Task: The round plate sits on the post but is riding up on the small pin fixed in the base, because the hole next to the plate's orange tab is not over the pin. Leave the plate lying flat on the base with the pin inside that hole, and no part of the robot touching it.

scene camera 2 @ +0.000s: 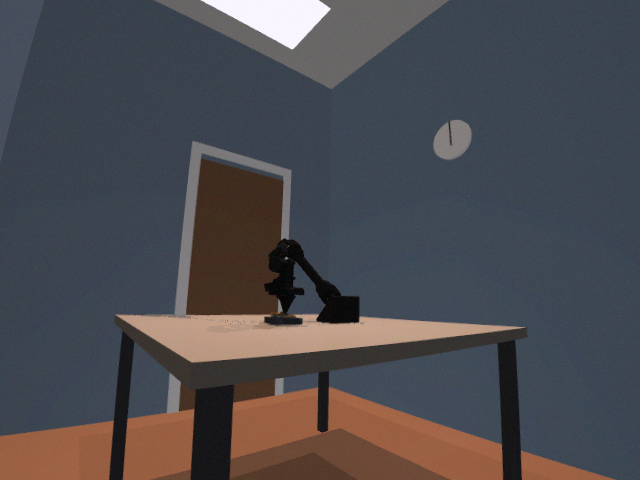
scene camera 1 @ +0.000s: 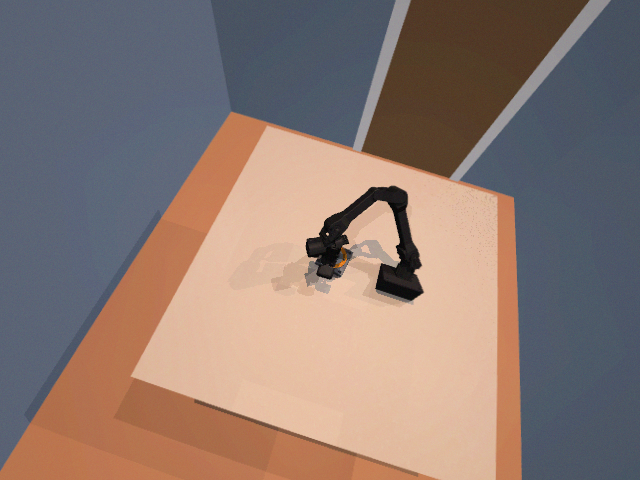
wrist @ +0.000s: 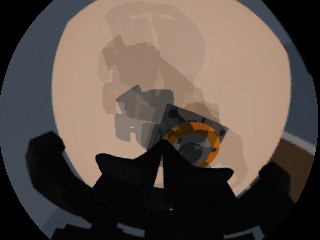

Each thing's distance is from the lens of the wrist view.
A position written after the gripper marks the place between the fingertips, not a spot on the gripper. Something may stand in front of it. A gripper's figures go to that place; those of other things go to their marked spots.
gripper (wrist: 163,141): 10 cm
plate (wrist: 199,133): 12 cm
base (wrist: 173,115): 11 cm
